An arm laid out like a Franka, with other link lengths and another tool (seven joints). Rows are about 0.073 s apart.
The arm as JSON. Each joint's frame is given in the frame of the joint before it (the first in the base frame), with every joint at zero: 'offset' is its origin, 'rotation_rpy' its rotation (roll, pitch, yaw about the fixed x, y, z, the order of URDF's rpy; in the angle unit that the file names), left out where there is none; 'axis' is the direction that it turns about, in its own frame. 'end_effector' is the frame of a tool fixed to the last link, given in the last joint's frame.
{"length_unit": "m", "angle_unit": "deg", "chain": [
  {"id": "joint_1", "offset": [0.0, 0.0, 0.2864], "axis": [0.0, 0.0, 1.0]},
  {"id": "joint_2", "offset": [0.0, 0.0, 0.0], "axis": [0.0, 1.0, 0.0]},
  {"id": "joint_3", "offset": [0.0, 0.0, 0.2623], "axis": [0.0, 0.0, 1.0]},
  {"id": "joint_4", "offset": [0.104, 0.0, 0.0], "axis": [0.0, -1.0, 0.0]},
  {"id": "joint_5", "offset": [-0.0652, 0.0, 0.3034], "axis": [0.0, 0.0, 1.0]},
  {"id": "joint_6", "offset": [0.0, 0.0, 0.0], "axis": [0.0, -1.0, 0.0]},
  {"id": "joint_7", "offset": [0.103, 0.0, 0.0], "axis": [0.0, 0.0, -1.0]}
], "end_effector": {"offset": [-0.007, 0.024, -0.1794], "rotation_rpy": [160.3, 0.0, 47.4]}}
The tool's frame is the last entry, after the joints.
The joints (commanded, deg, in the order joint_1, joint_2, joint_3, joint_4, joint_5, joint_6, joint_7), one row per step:
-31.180 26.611 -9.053 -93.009 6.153 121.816 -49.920
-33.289 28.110 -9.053 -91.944 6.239 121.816 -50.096
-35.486 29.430 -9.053 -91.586 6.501 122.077 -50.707
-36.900 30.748 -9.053 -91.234 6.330 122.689 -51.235
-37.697 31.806 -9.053 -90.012 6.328 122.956 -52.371
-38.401 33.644 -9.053 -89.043 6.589 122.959 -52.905
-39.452 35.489 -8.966 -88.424 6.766 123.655 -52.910
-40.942 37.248 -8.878 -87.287 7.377 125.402 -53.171
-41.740 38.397 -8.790 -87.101 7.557 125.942 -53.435
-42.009 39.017 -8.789 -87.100 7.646 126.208 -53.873
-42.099 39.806 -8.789 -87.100 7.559 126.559 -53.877
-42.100 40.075 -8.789 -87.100 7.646 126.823 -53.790
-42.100 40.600 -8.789 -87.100 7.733 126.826 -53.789
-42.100 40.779 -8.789 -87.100 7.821 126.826 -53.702
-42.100 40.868 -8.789 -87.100 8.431 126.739 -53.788
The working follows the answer.
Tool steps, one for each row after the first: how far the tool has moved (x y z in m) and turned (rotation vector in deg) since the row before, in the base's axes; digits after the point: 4 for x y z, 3 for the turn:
-0.0114 -0.0187 -0.0084 0.160 0.409 -1.898
-0.0147 -0.0175 -0.0109 0.457 0.488 -1.696
-0.0098 -0.0122 -0.0105 -0.031 0.506 -0.780
-0.0027 -0.0094 -0.0026 -0.450 -0.184 0.436
-0.0043 -0.0058 -0.0129 0.575 0.609 -0.225
-0.0065 -0.0080 -0.0144 0.315 0.418 -1.022
-0.0057 -0.0149 -0.0087 -0.707 -0.941 -1.411
-0.0061 -0.0050 -0.0103 0.317 0.261 -0.556
-0.0030 -0.0014 -0.0062 0.237 0.245 0.115
-0.0019 -0.0001 -0.0079 0.204 0.432 -0.038
0.0000 0.0000 -0.0025 0.011 -0.014 -0.142
-0.0011 0.0012 -0.0055 0.391 0.332 -0.053
-0.0003 0.0005 -0.0019 0.162 0.078 -0.140
0.0005 0.0010 -0.0010 0.420 -0.272 -0.283

Tool pose at each row, in the base's axes (x y z in m, rotation vector in deg; rounded; the steps above come from the unrounded poses):
0.4706 -0.3639 0.2080 141.887 73.578 15.842
0.4592 -0.3826 0.1996 143.278 71.342 14.992
0.4445 -0.4000 0.1887 144.810 69.422 14.293
0.4347 -0.4122 0.1782 145.419 68.595 13.460
0.4321 -0.4216 0.1756 144.722 69.011 13.496
0.4278 -0.4274 0.1627 145.586 69.050 13.067
0.4213 -0.4354 0.1483 146.580 67.931 12.515
0.4156 -0.4503 0.1396 146.338 65.626 12.913
0.4095 -0.4552 0.1293 147.003 65.049 12.651
0.4066 -0.4566 0.1231 147.246 65.328 12.517
0.4046 -0.4567 0.1152 147.614 65.467 12.090
0.4047 -0.4567 0.1128 147.692 65.278 12.081
0.4036 -0.4556 0.1072 148.189 65.394 11.892
0.4034 -0.4551 0.1054 148.433 65.266 11.863
0.4038 -0.4541 0.1044 148.838 64.875 12.408

